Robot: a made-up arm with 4 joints. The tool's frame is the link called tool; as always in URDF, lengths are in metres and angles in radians.
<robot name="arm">
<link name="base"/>
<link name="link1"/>
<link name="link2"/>
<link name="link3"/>
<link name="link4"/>
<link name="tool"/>
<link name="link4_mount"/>
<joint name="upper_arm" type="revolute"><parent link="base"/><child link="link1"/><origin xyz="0 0 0.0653" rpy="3.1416 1.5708 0"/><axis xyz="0 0 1"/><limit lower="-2.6" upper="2.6"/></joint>
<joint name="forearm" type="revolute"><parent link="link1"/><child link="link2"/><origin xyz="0.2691 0.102 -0.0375" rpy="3.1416 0 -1.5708"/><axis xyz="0 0 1"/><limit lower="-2.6" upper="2.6"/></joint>
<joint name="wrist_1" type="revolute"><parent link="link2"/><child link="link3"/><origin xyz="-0.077 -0.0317 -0.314" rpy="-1.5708 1.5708 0"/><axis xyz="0 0 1"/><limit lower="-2.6" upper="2.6"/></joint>
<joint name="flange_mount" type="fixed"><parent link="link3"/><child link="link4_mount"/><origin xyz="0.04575 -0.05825 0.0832"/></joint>
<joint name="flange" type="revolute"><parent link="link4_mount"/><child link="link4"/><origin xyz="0.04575 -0.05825 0.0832" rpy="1.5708 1.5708 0"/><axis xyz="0 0 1"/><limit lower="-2.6" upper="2.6"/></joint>
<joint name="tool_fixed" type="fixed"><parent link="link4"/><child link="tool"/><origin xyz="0.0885 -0.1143 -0.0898" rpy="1.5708 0 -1.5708"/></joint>
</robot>
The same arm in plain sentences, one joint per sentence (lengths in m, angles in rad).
The arm has four revolute joints in a row. What follows holds with every joint at zero, and every direction is one of the base frame's. The first joint sits 0.0653 m along +z from the base frame's origin and turns about -x, from -2.6 to 2.6 rad. The second joint sits 0.0375 m along +x and 0.102 m along -y and 0.2691 m along -z from the first joint and turns about +x, from -2.6 to 2.6 rad. The third joint sits 0.314 m along -x and 0.077 m along -y and 0.0317 m along -z from the second joint and turns about +z, from -2.6 to 2.6 rad. The fourth joint sits 0.0915 m along -x and 0.1165 m along +y and 0.1664 m along +z from the third joint and turns about +y, from -2.6 to 2.6 rad. The tool frame, which is the frame that the pose is given for, sits 0.1143 m along +x and 0.0898 m along -y and 0.0885 m along -z from the fourth joint; its axes are the base frame's turned by roll 0, pitch 0 and yaw 0 rad (as in URDF: about the fixed x, then y, then z).
